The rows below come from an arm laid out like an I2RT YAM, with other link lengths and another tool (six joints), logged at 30 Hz.
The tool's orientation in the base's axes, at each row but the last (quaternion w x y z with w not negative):
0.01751, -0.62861, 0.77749, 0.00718
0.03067, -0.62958, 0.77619, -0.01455
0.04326, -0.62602, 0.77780, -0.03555
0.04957, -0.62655, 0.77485, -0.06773
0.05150, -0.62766, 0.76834, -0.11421
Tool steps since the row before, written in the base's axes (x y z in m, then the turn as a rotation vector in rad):
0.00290, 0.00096, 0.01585, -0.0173, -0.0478, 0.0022
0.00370, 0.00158, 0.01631, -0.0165, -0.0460, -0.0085
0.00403, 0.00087, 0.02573, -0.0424, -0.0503, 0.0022
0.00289, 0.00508, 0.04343, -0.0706, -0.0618, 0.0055
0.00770, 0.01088, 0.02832, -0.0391, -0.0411, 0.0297
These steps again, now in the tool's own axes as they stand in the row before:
-0.00212, -0.00281, -0.01575, 0.0502, 0.0069, -0.0041
-0.00278, -0.00428, -0.01600, 0.0486, 0.0071, 0.0067
-0.00229, -0.00654, -0.02512, 0.0581, 0.0302, -0.0069
-0.00522, -0.00900, -0.04257, 0.0753, 0.0544, -0.0142
-0.01040, -0.01211, -0.02692, 0.0501, 0.0225, -0.0329

